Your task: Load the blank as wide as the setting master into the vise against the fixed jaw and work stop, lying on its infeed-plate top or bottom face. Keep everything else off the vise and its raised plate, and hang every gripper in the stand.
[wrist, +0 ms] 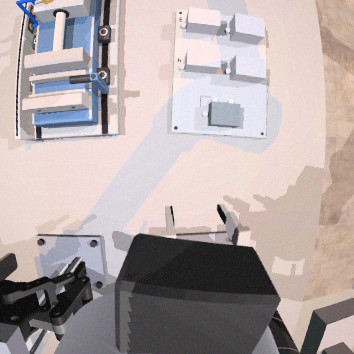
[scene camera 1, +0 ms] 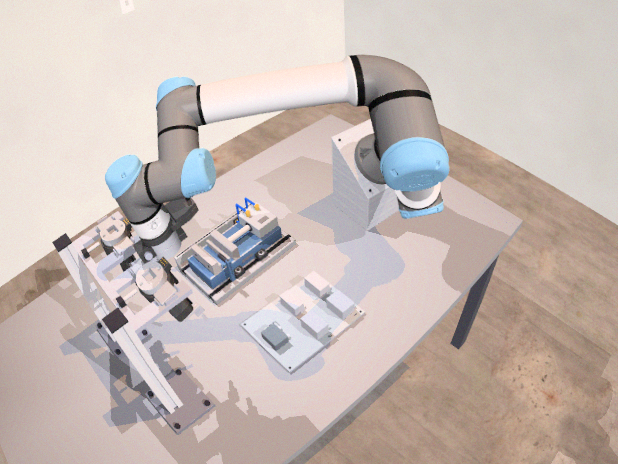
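The blue vise stands on its raised plate, with pale jaws and a work-stop rod. No blank shows between the jaws. The infeed plate bears several pale blocks and a darker grey block; which blank matches the setting master in width I cannot tell. My bare flange hangs beside the stand. No gripper shows on it. The parallel gripper hangs in the stand, fingers apart and empty. The adaptive gripper's black linkage shows lower left in the wrist view.
Two docks with round couplings, the near one and the far one, flank the arm's wrist closely. A stand foot plate is bolted to the table. Blue hooks and yellow parts stand at the vise's far end. The robot's pedestal is at the back right.
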